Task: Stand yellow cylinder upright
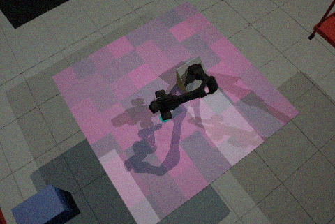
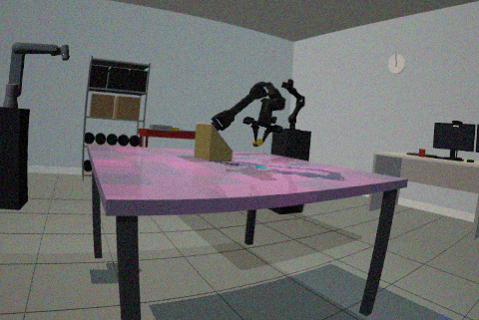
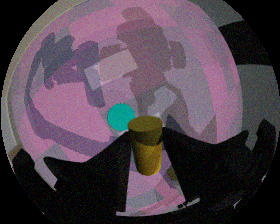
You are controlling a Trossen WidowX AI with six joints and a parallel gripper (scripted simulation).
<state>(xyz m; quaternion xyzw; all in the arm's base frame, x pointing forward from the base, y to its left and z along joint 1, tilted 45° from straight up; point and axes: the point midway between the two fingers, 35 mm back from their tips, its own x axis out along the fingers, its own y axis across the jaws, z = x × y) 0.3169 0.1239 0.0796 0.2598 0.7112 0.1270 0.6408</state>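
Right now the cyan circle is 12 cm below my gripper tip and 2 cm to the left of it. Round my gripper tip: yellow tall cylinder: 2 cm behind.
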